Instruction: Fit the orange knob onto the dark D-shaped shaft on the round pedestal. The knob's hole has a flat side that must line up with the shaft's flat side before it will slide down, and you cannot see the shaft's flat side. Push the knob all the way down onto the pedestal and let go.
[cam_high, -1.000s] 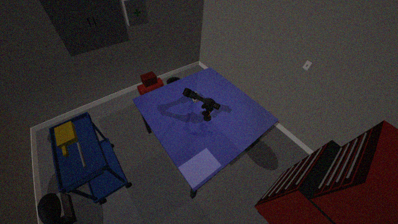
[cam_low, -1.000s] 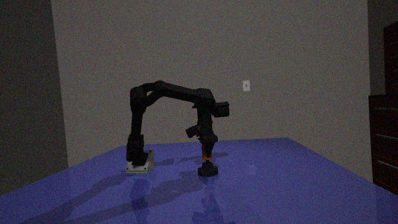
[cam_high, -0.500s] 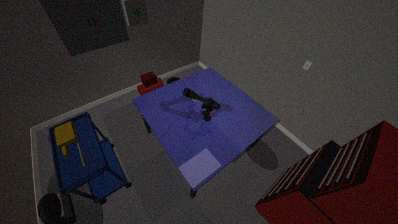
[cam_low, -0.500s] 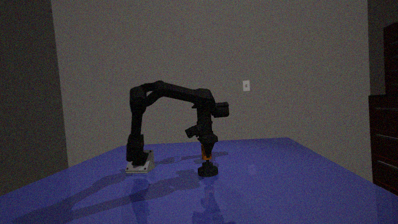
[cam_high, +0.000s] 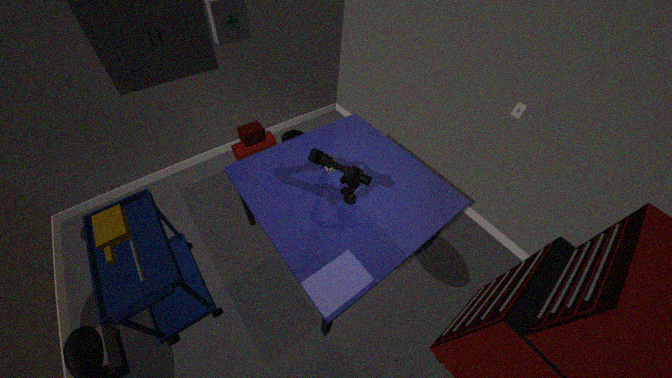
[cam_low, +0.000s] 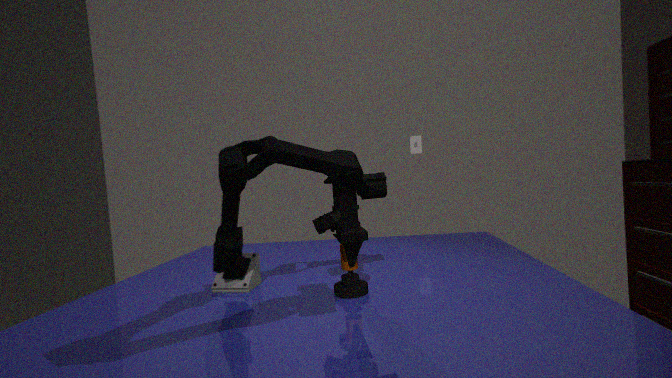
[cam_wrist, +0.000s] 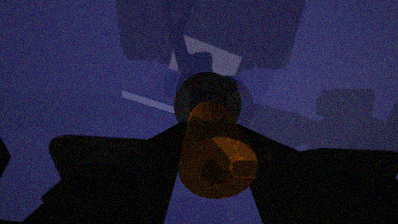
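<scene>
Now: the orange knob 2 cm above my gripper tip. From my gripper tip the other things lie so: dark round pedestal 4 cm below.
</scene>
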